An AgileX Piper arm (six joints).
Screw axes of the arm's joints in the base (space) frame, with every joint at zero. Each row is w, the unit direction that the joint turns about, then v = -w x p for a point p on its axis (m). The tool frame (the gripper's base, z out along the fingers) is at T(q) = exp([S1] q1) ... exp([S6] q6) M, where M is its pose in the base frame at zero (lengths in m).
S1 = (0, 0, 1, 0.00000, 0.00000, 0.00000)
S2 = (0, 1, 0, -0.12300, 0.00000, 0.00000)
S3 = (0, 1, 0, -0.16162, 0.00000, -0.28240)
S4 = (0.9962, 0, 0.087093, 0.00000, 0.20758, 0.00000)
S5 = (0, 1, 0, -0.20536, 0.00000, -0.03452)
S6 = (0.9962, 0, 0.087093, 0.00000, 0.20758, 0.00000)
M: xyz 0.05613 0.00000 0.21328 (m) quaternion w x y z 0.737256 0 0.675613 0
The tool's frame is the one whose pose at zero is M.
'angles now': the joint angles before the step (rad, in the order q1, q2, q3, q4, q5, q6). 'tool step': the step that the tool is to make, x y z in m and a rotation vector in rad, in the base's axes. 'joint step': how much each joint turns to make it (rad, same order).
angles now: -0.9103 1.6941 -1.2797 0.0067 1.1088 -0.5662
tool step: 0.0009 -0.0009 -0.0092 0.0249 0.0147 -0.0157
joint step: 0.0000 0.0209 0.0091 0.0020 -0.0014 0.0151
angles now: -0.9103 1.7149 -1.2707 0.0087 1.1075 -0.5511
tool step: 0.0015 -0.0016 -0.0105 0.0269 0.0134 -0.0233
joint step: -0.0004 0.0264 0.0070 0.0043 -0.0042 0.0214
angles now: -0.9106 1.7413 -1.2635 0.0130 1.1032 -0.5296
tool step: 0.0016 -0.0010 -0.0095 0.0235 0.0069 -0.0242
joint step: -0.0001 0.0230 0.0077 0.0083 -0.0082 0.0208
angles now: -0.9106 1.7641 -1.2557 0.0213 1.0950 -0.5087
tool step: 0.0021 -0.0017 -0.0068 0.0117 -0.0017 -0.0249
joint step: -0.0001 0.0190 0.0020 0.0084 -0.0133 0.0210
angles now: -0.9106 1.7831 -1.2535 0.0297 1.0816 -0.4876
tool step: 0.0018 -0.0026 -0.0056 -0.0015 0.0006 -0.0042
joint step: -0.0001 0.0171 -0.0005 -0.0015 -0.0175 0.0043
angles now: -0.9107 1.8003 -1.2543 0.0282 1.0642 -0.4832
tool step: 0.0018 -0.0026 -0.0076 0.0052 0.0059 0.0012
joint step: -0.0001 0.0225 -0.0002 -0.0014 -0.0146 -0.0011
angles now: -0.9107 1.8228 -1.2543 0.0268 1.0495 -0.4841
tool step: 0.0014 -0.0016 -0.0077 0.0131 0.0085 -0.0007
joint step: 0.0000 0.0220 0.0006 0.0016 -0.0070 -0.0002
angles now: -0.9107 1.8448 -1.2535 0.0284 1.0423 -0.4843
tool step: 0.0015 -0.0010 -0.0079 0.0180 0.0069 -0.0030
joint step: 0.0002 0.0223 0.0008 0.0065 -0.0047 -0.0001
